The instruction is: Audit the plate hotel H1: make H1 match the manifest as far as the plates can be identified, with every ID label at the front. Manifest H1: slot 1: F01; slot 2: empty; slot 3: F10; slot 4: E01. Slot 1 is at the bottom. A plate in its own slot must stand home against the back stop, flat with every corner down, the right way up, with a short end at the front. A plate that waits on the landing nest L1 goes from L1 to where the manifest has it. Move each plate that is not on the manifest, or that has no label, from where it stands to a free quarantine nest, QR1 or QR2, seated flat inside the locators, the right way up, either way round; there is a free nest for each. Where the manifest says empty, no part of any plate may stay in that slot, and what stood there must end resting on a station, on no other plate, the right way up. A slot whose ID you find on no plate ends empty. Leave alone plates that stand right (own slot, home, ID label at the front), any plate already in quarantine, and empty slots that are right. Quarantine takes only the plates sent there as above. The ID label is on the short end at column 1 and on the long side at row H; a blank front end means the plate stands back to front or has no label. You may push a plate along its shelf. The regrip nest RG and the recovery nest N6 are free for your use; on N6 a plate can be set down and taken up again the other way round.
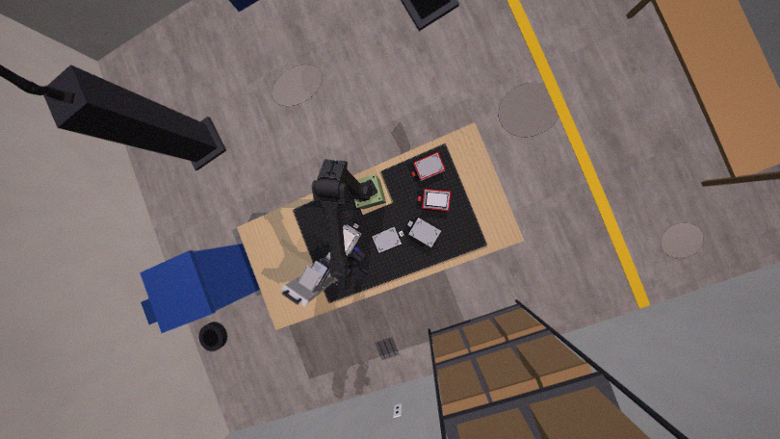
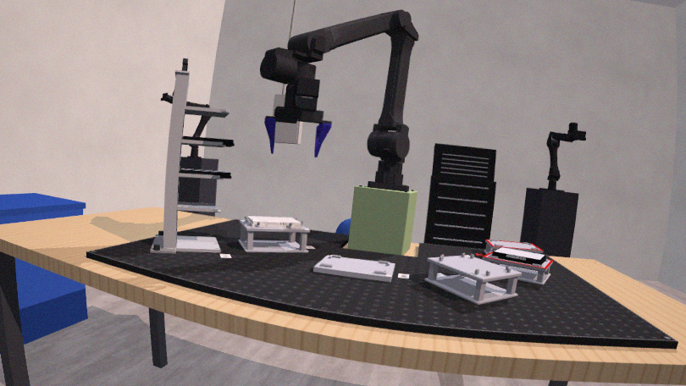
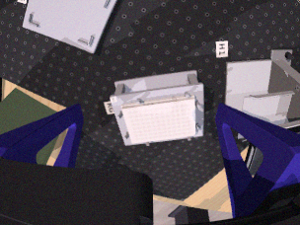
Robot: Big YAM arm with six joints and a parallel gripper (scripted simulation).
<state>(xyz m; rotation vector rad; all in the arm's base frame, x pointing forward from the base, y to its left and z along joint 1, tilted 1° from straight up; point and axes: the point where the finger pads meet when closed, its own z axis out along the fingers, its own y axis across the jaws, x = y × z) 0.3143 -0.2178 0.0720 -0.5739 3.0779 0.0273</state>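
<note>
Right now the white well plate is 18 cm below my hand, 13 cm behind it and 7 cm to the right of it. From my hand the other things lie so: flat grey nest 24 cm below, 16 cm to the left; H1 tag 25 cm below, 14 cm to the right, 3 cm ahead; regrip nest RG 19 cm below, 13 cm behind, 7 cm to the right.
</note>
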